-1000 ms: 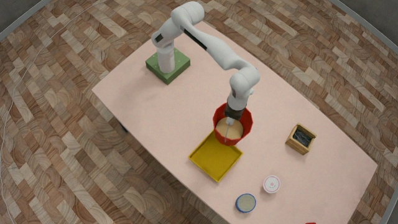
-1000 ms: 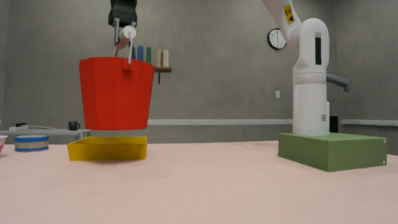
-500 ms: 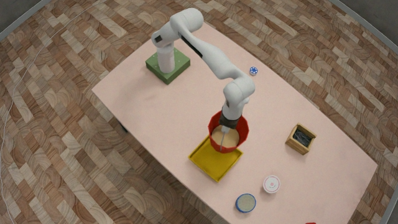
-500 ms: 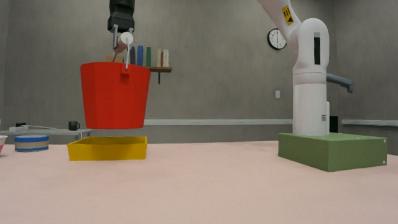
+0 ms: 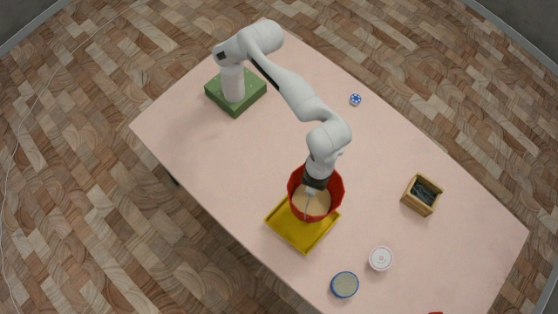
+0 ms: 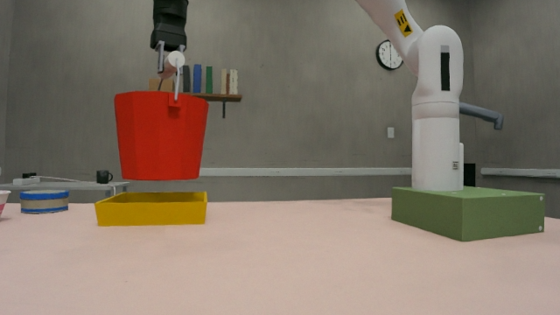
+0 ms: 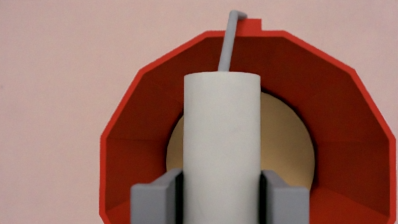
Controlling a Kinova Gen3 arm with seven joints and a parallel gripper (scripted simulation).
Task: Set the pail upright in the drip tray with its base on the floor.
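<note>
Now: hand 1 cm short of the red pail and 10 cm above it. The rest, counted from my hand: yellow drip tray (3 cm ahead, 4 cm to the right, 32 cm below); then wooden box (33 cm ahead, 37 cm to the left, 29 cm below).
</note>
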